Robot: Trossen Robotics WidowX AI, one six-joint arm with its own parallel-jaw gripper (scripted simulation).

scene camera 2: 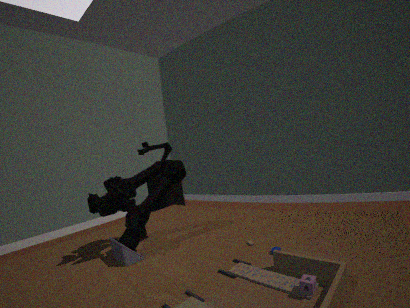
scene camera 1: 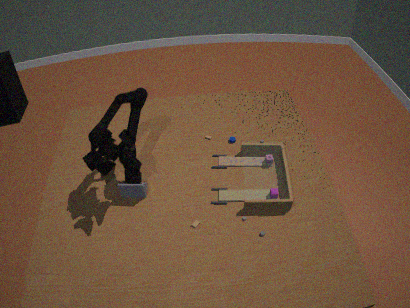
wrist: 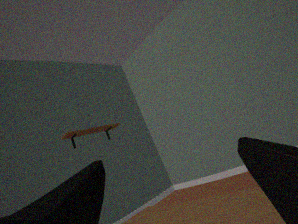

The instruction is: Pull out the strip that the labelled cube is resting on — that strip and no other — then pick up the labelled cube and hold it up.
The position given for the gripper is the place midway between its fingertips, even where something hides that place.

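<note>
Scene camera 2 shows the gripper [scene camera 2: 99,190], and the gripper is open and holds nothing. Scene camera 1 shows the gripper [scene camera 1: 122,154] too, and the wrist view also shows the gripper [wrist: 173,157].
</note>
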